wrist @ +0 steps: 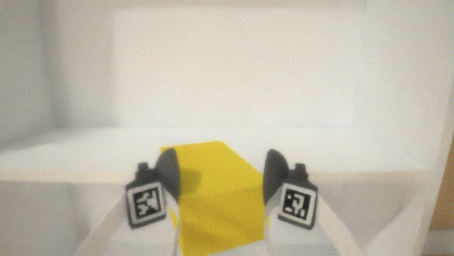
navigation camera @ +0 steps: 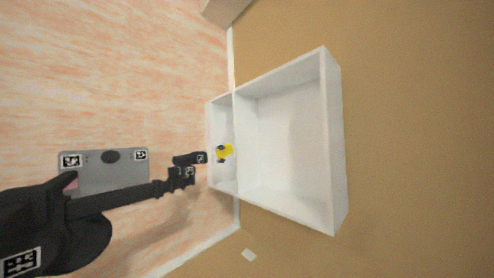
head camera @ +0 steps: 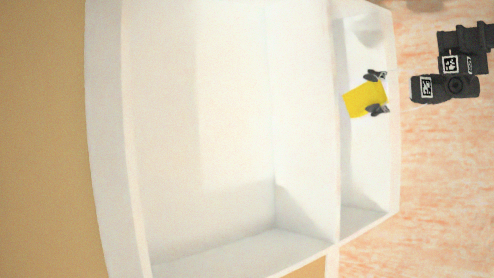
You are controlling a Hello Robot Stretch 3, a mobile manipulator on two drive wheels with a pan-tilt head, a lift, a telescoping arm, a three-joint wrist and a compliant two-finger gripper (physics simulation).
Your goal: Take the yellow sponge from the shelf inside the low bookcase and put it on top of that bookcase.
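Pixels of known places: gripper, fingertip midpoint: point(wrist: 222, 168) point(navigation camera: 224, 153) point(head camera: 365, 93); robot's base, link origin: point(navigation camera: 110, 156).
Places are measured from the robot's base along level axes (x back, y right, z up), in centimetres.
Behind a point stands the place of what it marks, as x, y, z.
Note:
The yellow sponge point(head camera: 358, 101) {-0.2, 52.2, 52.5} point(navigation camera: 227, 151) {0.7, 52.0, 52.5} point(wrist: 220, 210) {1.7, 46.5, 51.2} is between the two dark fingertips of my gripper point(head camera: 373, 92) {1.8, 49.9, 52.6} point(navigation camera: 221, 154) {1.8, 49.9, 52.6} point(wrist: 222, 168) {1.8, 49.9, 52.6}, which is shut on it. In the wrist view the fingertips touch its left and right sides. The low white bookcase point(head camera: 105, 125) {-1.8, 76.2, 106.0} point(navigation camera: 334, 150) {0.9, 72.9, 106.0} point(wrist: 432, 75) {33.8, 68.5, 59.2} appears turned sideways in the head and navigation views, its top panel towards the tan wall. Its inner shelf point(head camera: 302, 125) {-6.6, 77.7, 45.3} point(navigation camera: 246, 145) {-1.7, 75.8, 45.2} point(wrist: 65, 150) {-27.6, 74.1, 45.2} lies behind the sponge in the wrist view. The sponge is held in front of the bookcase, outside the shelf's front edge.
The tan wall point(head camera: 45, 140) {-4.3, 96.8, 117.0} point(navigation camera: 415, 150) {2.4, 96.7, 130.7} stands behind the bookcase. The orange-streaked floor point(head camera: 440, 200) {-37.8, 47.0, 0.0} point(navigation camera: 100, 75) {-50.4, -2.9, 0.0} lies in front. My dark arm point(navigation camera: 120, 197) {9.8, 1.9, 65.8} extends over my grey base point(navigation camera: 107, 175) {9.5, -1.4, 16.0}. A pale box-like object point(navigation camera: 222, 11) {-129.2, 79.6, 17.6} stands by the wall.

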